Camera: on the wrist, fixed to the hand. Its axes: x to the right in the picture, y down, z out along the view.
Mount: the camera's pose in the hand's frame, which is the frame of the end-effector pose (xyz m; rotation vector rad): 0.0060 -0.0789 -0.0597 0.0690 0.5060 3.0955
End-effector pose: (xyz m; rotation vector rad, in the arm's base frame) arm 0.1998 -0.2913 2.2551 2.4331 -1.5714 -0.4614
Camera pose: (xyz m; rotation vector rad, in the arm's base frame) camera 0.2909 -0.2641 2.2830 -1.3714 -2.2149 0.6828
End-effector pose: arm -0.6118 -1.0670 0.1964 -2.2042 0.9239 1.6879
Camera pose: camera -0.5168 -1.0387 0.1942 -0.5055 -1.7843 0.0471
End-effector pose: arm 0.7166 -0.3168 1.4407 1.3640 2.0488 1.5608
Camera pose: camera 0.6326 -0.3504 1.4001 -1.3798 0.9717 -0.3924
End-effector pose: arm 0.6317 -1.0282 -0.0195 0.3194 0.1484 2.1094
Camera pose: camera 0.6760 -0.9800 -0.0939 0.1437 0.0681 -1.0391
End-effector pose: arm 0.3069 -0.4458 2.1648 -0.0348 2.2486 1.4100
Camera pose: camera 0.3000 -0.5323 2.1170 -1.6723 -0.1472 -0.4994
